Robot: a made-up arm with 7 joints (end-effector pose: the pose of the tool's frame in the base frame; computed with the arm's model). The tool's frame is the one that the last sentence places.
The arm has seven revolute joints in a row. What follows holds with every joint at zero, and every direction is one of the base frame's. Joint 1 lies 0.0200 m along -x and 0.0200 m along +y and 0.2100 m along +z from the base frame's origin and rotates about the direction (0, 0.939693, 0.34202), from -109.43 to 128.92 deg. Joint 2 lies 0.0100 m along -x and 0.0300 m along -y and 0.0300 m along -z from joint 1 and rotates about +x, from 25.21 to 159.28 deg. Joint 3 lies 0.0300 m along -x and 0.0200 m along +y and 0.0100 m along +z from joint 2 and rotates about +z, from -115.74 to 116.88 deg. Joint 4 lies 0.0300 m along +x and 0.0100 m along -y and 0.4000 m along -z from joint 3 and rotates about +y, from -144.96 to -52.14 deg. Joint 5 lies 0.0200 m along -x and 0.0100 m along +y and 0.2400 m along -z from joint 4 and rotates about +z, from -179.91 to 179.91 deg. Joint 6 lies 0.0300 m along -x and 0.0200 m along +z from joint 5 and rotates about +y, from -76.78 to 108.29 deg. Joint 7 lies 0.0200 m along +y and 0.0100 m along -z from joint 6 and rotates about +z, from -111.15 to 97.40 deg. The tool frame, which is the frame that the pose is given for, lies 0.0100 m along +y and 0.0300 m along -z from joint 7; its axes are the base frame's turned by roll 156.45, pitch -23.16 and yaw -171.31 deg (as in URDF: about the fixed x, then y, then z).
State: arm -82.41 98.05 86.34 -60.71 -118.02 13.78 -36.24
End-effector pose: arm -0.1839 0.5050 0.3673 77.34 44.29 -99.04
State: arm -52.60 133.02 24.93 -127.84 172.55 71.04 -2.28
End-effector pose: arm -0.0298 0.0786 0.4356 155.73 15.67 120.42
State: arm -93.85 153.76 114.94 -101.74 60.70 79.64 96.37
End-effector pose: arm -0.4807 0.1319 0.1104 34.31 7.67 -45.77
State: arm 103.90 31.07 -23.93 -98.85 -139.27 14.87 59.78
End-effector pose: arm -0.4080 0.0108 0.0682 151.55 -25.55 106.52
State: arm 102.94 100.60 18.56 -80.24 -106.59 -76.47 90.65
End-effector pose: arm -0.0651 0.4718 0.1506 -106.53 -43.51 53.31
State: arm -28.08 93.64 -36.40 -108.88 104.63 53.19 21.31
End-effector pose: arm 0.2410 0.3103 0.0999 179.89 -6.52 -176.71
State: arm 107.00 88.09 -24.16 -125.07 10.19 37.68 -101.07
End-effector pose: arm -0.2844 0.2649 0.1404 -172.70 11.55 33.81
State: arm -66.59 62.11 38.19 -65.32 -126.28 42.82 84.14
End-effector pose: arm 0.2341 0.4072 0.4007 -67.24 43.38 64.12
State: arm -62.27 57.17 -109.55 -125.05 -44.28 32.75 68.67
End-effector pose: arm 0.2942 0.0468 -0.0425 122.03 29.81 83.38
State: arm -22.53 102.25 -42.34 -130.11 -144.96 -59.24 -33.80
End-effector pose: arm 0.1488 0.2425 0.1400 -164.86 3.21 -98.90
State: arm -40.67 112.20 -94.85 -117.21 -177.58 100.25 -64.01
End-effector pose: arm 0.0439 0.2847 0.0990 -103.48 3.59 139.21
